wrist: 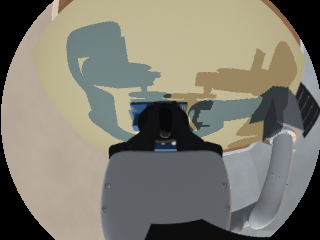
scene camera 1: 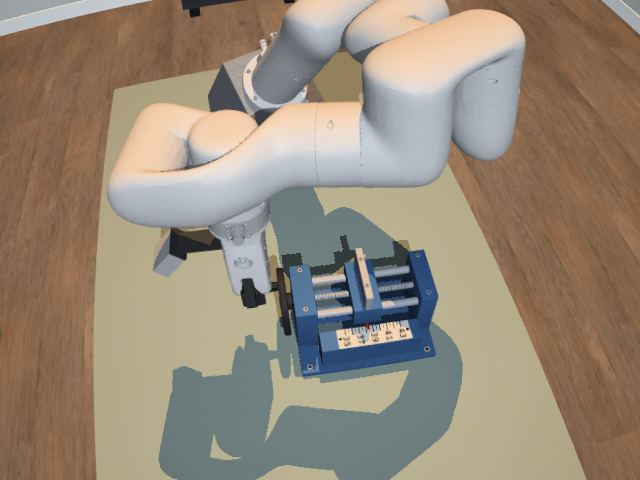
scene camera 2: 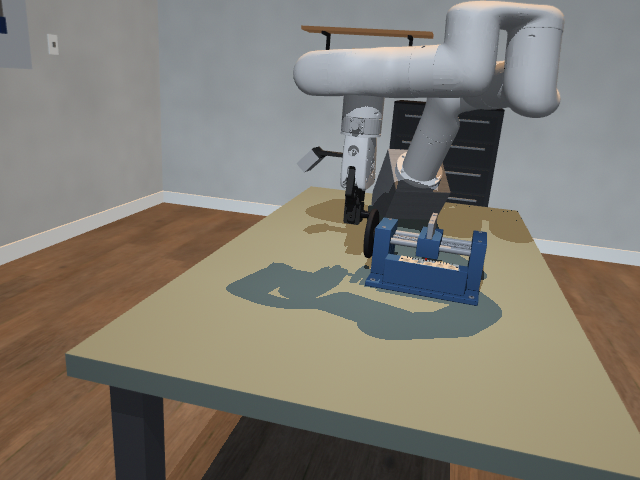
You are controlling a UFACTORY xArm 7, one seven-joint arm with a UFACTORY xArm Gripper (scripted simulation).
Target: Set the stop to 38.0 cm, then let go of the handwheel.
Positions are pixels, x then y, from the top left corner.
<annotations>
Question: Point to a stop plate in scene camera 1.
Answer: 367,307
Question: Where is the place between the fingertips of the gripper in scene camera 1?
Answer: At 254,296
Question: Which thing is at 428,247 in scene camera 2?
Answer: A stop plate.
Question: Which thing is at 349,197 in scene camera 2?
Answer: The gripper.
</annotations>
